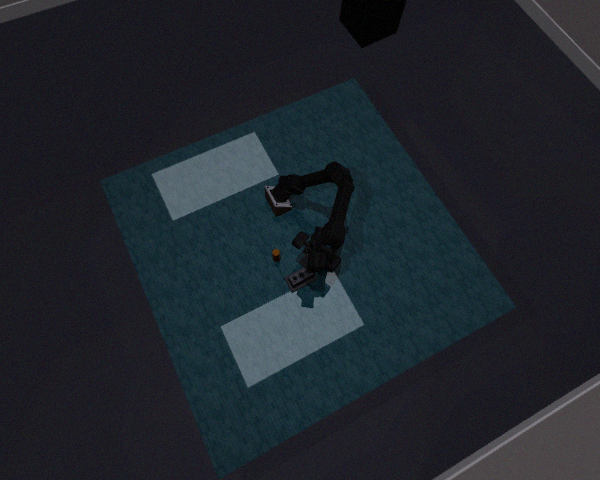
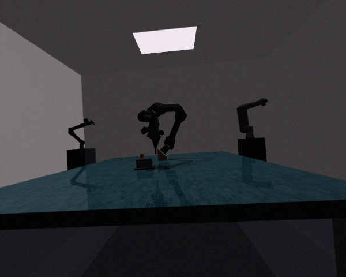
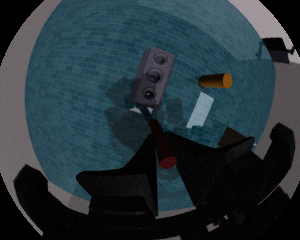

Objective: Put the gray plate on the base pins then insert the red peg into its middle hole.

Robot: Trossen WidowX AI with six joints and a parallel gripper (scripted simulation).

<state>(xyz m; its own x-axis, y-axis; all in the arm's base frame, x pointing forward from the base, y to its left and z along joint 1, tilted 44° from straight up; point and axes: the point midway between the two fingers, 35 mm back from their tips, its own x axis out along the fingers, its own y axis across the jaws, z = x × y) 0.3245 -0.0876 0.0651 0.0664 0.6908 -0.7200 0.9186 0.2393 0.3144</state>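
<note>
Right now the gray plate is 20 mm ahead of my gripper tip, 70 mm to the right of it and 80 mm below it. From my gripper tip the other things lie so: dark flat base 10 mm ahead, 70 mm to the right, 110 mm below; red peg right at my gripper tip; orange cylinder 110 mm behind, 110 mm to the right, 80 mm below.
</note>
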